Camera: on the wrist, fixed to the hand. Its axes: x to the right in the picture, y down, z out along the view.
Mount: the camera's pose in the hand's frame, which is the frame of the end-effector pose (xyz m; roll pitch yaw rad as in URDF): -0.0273 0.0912 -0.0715 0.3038 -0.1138 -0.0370
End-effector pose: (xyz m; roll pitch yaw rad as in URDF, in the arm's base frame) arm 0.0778 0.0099 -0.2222 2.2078 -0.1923 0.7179
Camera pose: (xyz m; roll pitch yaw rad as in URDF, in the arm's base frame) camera 0.0388 -0.0199 -0.1137 2.5195 -0.0946 0.6481
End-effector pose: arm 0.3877 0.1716 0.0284 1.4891 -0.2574 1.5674
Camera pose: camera 0.3088 0.1238 0.1037 1.8196 -0.2283 1.4478
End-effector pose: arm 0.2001 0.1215 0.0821 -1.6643 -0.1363 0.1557
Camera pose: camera 0.1970 0.0403 -0.0050 -1.3802 -0.1614 0.2740
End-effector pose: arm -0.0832 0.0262 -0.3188 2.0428 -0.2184 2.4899
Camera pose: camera -0.0559 -0.0226 -0.2137 2.3594 -0.1332 2.4046
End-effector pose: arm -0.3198 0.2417 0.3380 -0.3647 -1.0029 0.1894
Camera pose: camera -0.2632 0.3133 0.2616 -0.0755 -1.1223 0.2036
